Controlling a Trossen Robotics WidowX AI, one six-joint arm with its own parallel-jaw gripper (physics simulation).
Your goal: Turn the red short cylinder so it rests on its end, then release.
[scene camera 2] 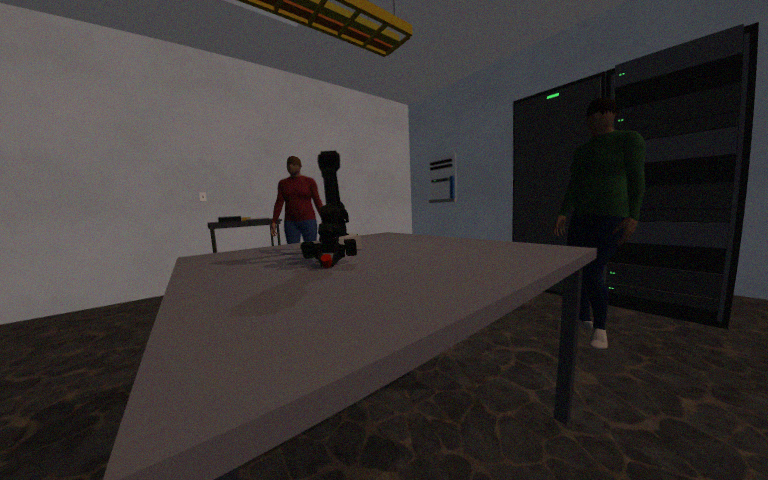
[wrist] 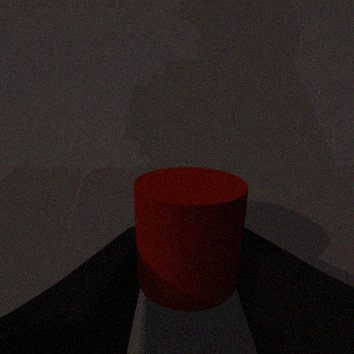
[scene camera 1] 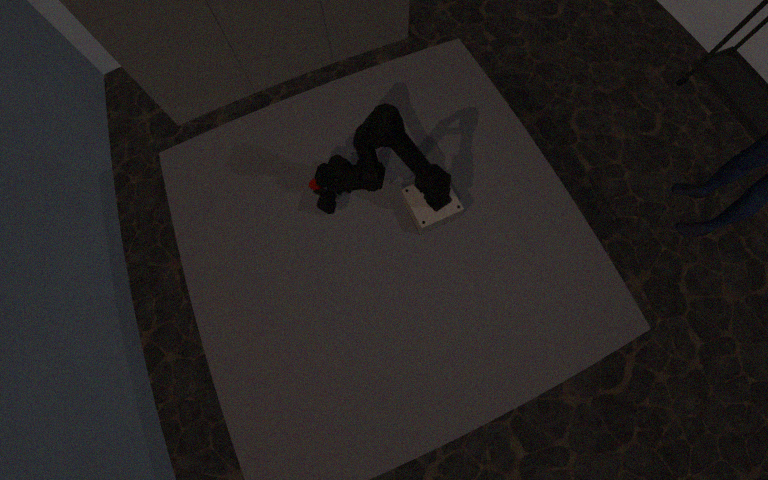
Path:
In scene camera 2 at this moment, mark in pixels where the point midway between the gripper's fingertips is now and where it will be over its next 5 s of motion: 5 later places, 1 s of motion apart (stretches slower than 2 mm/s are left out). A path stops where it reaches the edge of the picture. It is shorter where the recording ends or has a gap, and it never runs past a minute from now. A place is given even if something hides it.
My gripper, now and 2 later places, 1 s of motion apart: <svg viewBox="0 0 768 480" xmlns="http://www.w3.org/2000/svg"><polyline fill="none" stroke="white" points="326,266 326,241 326,224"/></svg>

